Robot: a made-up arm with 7 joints. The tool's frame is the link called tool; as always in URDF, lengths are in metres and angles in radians. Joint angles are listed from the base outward.
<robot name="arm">
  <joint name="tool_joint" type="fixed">
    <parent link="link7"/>
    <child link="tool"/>
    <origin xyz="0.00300 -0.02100 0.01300" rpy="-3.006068 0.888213 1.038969"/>
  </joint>
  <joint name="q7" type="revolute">
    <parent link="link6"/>
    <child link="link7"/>
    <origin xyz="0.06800 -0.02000 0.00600"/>
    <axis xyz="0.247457 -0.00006 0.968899"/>
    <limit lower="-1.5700" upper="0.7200"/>
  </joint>
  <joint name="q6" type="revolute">
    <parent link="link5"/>
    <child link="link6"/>
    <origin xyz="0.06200 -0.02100 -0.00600"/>
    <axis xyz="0.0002 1 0.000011"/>
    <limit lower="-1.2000" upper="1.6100"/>
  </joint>
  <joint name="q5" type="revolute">
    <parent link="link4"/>
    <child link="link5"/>
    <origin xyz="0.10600 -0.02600 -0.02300"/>
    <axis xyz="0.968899 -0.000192 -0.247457"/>
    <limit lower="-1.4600" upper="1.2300"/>
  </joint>
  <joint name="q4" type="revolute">
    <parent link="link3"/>
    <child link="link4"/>
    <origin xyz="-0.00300 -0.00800 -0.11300"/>
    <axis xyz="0.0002 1 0.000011"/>
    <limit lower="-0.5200" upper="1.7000"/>
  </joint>
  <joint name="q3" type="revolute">
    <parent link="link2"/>
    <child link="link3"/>
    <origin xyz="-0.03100 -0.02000 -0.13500"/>
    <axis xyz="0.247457 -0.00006 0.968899"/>
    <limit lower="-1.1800" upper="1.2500"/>
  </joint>
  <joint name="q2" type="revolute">
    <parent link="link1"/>
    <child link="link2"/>
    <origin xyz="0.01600 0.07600 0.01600"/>
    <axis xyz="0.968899 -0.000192 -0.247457"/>
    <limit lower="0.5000" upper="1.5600"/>
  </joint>
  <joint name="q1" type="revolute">
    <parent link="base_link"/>
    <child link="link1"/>
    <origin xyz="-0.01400 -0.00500 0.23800"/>
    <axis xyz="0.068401 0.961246 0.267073"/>
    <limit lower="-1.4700" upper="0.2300"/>
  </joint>
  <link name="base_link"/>
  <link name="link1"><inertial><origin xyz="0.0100 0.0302 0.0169"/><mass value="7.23"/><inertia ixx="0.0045" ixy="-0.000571" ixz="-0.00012" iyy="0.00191" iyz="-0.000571" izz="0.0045"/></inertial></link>
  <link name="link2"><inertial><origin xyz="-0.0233 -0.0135 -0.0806"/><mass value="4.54"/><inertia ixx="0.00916" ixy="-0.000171" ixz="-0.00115" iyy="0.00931" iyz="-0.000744" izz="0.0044"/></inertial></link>
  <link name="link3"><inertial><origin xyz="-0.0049 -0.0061 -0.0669"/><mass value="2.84"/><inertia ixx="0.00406" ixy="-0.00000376" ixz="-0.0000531" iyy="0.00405" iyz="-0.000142" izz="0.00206"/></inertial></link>
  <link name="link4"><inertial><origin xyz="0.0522 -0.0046 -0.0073"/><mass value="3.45"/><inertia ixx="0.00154" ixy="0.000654" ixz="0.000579" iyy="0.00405" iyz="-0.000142" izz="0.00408"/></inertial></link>
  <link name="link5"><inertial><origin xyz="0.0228 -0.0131 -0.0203"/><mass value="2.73"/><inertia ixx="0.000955" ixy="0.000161" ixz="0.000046" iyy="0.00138" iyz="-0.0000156" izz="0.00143"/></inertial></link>
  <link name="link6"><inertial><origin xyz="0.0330 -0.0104 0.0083"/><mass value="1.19"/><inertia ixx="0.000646" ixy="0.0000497" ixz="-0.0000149" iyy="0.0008" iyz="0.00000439" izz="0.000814"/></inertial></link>
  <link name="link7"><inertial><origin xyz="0.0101 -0.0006 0.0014"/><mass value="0.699"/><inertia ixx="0.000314" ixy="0" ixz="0.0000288" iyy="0.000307" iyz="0" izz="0.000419"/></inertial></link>
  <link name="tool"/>
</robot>
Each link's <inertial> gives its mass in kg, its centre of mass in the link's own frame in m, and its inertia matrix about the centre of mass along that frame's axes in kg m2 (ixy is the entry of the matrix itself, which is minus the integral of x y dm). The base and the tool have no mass. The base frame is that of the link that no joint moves.
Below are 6 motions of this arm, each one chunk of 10 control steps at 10 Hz.
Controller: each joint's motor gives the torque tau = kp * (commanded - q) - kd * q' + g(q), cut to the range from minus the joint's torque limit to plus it. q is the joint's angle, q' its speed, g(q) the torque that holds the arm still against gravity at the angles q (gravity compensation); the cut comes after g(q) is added. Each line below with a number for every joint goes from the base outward.
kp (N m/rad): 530 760 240 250 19 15 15
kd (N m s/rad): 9.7 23 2.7 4.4 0.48 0.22 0.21
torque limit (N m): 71 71 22 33 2.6 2.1 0.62
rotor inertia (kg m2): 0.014 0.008 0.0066 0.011 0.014 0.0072 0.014
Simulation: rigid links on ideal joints. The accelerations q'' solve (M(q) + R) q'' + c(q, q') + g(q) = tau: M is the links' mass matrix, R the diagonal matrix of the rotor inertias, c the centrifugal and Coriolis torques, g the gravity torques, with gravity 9.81 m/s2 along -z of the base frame. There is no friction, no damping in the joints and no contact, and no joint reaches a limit. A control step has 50 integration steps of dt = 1/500 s. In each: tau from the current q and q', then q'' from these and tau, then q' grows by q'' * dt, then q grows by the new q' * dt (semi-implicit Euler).
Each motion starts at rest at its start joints. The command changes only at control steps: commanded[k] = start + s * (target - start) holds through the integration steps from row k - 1 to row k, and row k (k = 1, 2, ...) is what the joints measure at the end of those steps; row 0 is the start. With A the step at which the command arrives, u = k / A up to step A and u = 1 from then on. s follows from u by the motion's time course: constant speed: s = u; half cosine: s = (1 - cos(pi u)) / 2; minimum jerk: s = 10 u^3 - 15 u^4 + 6 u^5; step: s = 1 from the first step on.
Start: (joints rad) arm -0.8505 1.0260 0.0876 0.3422 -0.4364 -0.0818 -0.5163
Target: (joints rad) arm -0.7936 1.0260 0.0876 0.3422 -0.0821 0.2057 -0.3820
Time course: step
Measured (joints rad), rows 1 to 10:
1: -0.7924 1.0293 0.0843 0.3520 -0.0409 0.2726 -0.3496
2: -0.7703 1.0207 0.0710 0.3573 -0.0370 0.2371 -0.3928
3: -0.8083 1.0263 0.0973 0.3307 -0.1118 0.1710 -0.3770
4: -0.7963 1.0301 0.0921 0.3425 -0.0869 0.2088 -0.3826
5: -0.7856 1.0225 0.0789 0.3464 -0.0687 0.2177 -0.3829
6: -0.7962 1.0263 0.0907 0.3406 -0.0856 0.2005 -0.3818
7: -0.7962 1.0275 0.0899 0.3408 -0.0871 0.2017 -0.3814
8: -0.7910 1.0250 0.0849 0.3437 -0.0782 0.2104 -0.3826
9: -0.7936 1.0258 0.0879 0.3422 -0.0814 0.2055 -0.3819
10: -0.7948 1.0265 0.0887 0.3414 -0.0845 0.2034 -0.3818

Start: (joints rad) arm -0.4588 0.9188 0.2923 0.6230 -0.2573 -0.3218 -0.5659
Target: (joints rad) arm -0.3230 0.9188 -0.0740 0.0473 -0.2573 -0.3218 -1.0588
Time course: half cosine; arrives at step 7
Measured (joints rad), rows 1 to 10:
1: -0.4527 0.9170 0.2698 0.5924 -0.2565 -0.3362 -0.6029
2: -0.4343 0.9133 0.2108 0.5089 -0.2554 -0.3567 -0.6878
3: -0.4057 0.9108 0.1310 0.3908 -0.2560 -0.3673 -0.7933
4: -0.3735 0.9100 0.0462 0.2608 -0.2576 -0.3703 -0.9055
5: -0.3448 0.9110 -0.0256 0.1457 -0.2587 -0.3630 -0.9979
6: -0.3262 0.9138 -0.0694 0.0690 -0.2579 -0.3462 -1.0540
7: -0.3217 0.9174 -0.0771 0.0458 -0.2566 -0.3248 -1.0620
8: -0.3238 0.9194 -0.0722 0.0476 -0.2580 -0.3194 -1.0572
9: -0.3232 0.9188 -0.0742 0.0470 -0.2582 -0.3232 -1.0595
10: -0.3225 0.9186 -0.0745 0.0475 -0.2561 -0.3210 -1.0586

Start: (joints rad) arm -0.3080 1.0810 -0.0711 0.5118 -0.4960 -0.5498 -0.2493
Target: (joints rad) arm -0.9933 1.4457 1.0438 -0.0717 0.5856 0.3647 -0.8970
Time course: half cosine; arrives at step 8
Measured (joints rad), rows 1 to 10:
1: -0.3413 1.0957 -0.0208 0.4884 -0.4302 -0.4972 -0.2875
2: -0.4353 1.1385 0.1208 0.4188 -0.2918 -0.3830 -0.3749
3: -0.5621 1.2057 0.3242 0.3164 -0.1380 -0.2348 -0.4854
4: -0.6936 1.2832 0.5504 0.2026 0.0670 -0.0590 -0.6132
5: -0.8173 1.3577 0.7703 0.0914 0.2732 0.1168 -0.7316
6: -0.9188 1.4157 0.9433 -0.0017 0.4520 0.2666 -0.8281
7: -0.9808 1.4453 1.0388 -0.0597 0.5635 0.3523 -0.8891
8: -0.9966 1.4497 1.0521 -0.0746 0.5929 0.3712 -0.8988
9: -0.9918 1.4444 1.0392 -0.0711 0.5830 0.3611 -0.8964
10: -0.9935 1.4455 1.0449 -0.0717 0.5854 0.3657 -0.8976

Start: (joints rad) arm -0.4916 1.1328 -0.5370 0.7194 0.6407 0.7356 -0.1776
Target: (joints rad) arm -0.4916 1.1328 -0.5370 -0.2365 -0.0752 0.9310 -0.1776
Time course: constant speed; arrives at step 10
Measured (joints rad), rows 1 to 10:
1: -0.4959 1.1295 -0.5368 0.6169 0.5518 0.7436 -0.1769
2: -0.5011 1.1264 -0.5349 0.5157 0.4698 0.7461 -0.1766
3: -0.4955 1.1292 -0.5374 0.4262 0.4079 0.7837 -0.1770
4: -0.4961 1.1283 -0.5377 0.3285 0.3310 0.7940 -0.1772
5: -0.4976 1.1283 -0.5365 0.2318 0.2573 0.8104 -0.1770
6: -0.4958 1.1289 -0.5379 0.1372 0.1868 0.8332 -0.1772
7: -0.4954 1.1288 -0.5384 0.0406 0.1120 0.8493 -0.1774
8: -0.4955 1.1292 -0.5380 -0.0555 0.0396 0.8681 -0.1772
9: -0.4947 1.1296 -0.5387 -0.1515 -0.0329 0.8876 -0.1774
10: -0.4941 1.1299 -0.5391 -0.2477 -0.1063 0.9061 -0.1775

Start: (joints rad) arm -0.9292 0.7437 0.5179 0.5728 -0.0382 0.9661 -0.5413
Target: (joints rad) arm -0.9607 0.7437 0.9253 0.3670 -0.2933 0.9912 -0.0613
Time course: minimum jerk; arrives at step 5
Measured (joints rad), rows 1 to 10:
1: -0.9306 0.7454 0.5458 0.5604 -0.0542 0.9659 -0.5001
2: -0.9402 0.7522 0.6675 0.5022 -0.1322 0.9567 -0.3491
3: -0.9563 0.7582 0.8254 0.4192 -0.2460 0.9397 -0.1442
4: -0.9605 0.7546 0.9210 0.3701 -0.3030 0.9615 -0.0617
5: -0.9606 0.7441 0.9239 0.3673 -0.2941 0.9984 -0.0607
6: -0.9596 0.7422 0.9244 0.3683 -0.2899 0.9950 -0.0618
7: -0.9612 0.7445 0.9264 0.3661 -0.2947 0.9873 -0.0609
8: -0.9610 0.7437 0.9248 0.3669 -0.2943 0.9917 -0.0616
9: -0.9602 0.7435 0.9254 0.3674 -0.2919 0.9924 -0.0611
10: -0.9609 0.7438 0.9253 0.3668 -0.2937 0.9905 -0.0614

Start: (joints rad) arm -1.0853 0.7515 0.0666 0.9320 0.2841 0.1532 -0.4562
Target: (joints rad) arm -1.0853 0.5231 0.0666 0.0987 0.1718 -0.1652 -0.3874
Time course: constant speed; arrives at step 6
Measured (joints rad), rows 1 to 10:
1: -1.0879 0.7092 0.0550 0.7892 0.2683 0.0624 -0.4382
2: -1.1043 0.6665 0.0563 0.6368 0.2088 -0.0254 -0.4309
3: -1.0968 0.6341 0.0593 0.5044 0.2031 -0.0595 -0.4158
4: -1.0902 0.5940 0.0525 0.3683 0.1936 -0.1123 -0.4072
5: -1.0961 0.5564 0.0557 0.2243 0.1623 -0.1757 -0.3939
6: -1.0954 0.5196 0.0561 0.0846 0.1402 -0.2283 -0.3825
7: -1.0867 0.5214 0.0686 0.0988 0.1649 -0.1512 -0.3900
8: -1.0796 0.5255 0.0675 0.1033 0.1885 -0.1555 -0.3860
9: -1.0881 0.5215 0.0647 0.0958 0.1644 -0.1746 -0.3885
10: -1.0861 0.5238 0.0686 0.0988 0.1701 -0.1625 -0.3864

